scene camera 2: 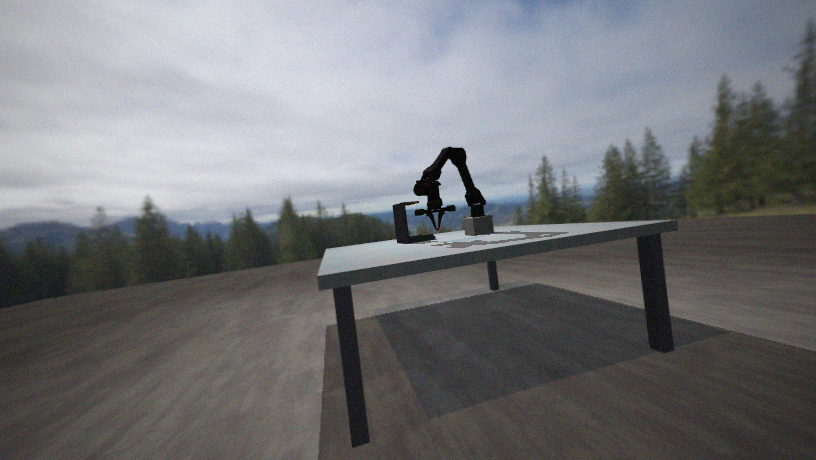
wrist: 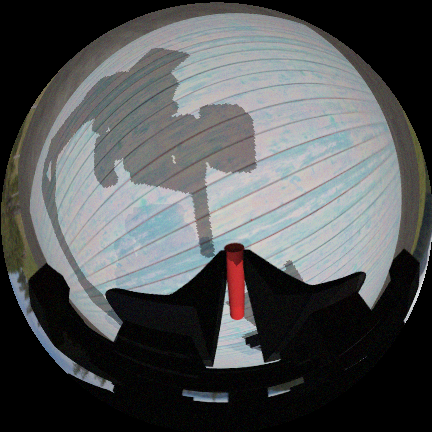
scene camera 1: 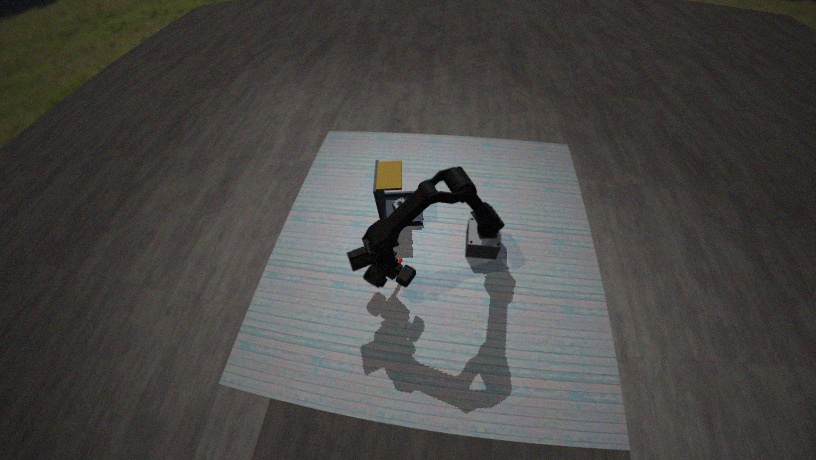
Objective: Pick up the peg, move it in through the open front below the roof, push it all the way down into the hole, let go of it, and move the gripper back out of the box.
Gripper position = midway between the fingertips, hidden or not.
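My gripper (scene camera 1: 390, 275), (wrist: 234, 255): carrying a red peg (wrist: 234, 251), clear of everything else. Box (scene camera 1: 383, 200), (scene camera 2: 399, 210).
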